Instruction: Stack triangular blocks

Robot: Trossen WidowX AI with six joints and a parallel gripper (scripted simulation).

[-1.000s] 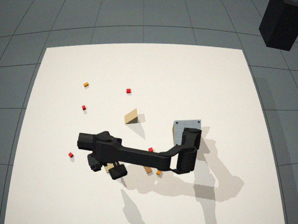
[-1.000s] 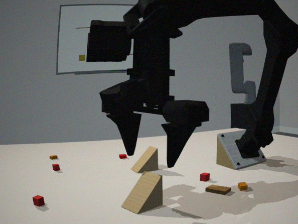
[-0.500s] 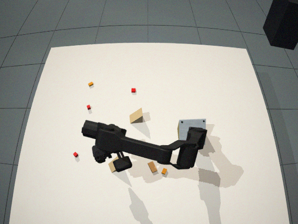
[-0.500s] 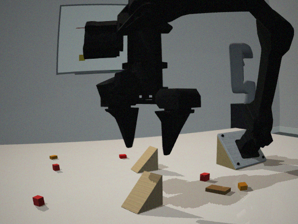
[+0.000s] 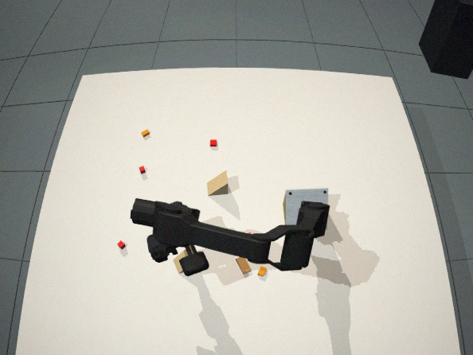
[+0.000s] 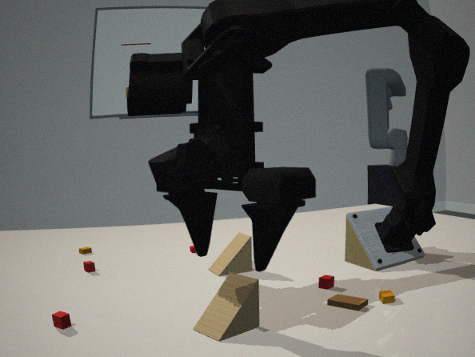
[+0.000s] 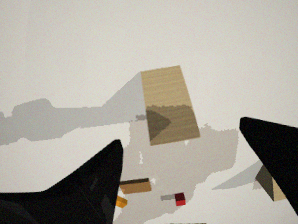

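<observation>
The tan triangular block lies 60 mm below my gripper tip. The rest, counted from my gripper tip: flat brown brick (150 mm behind, 70 mm below).
</observation>
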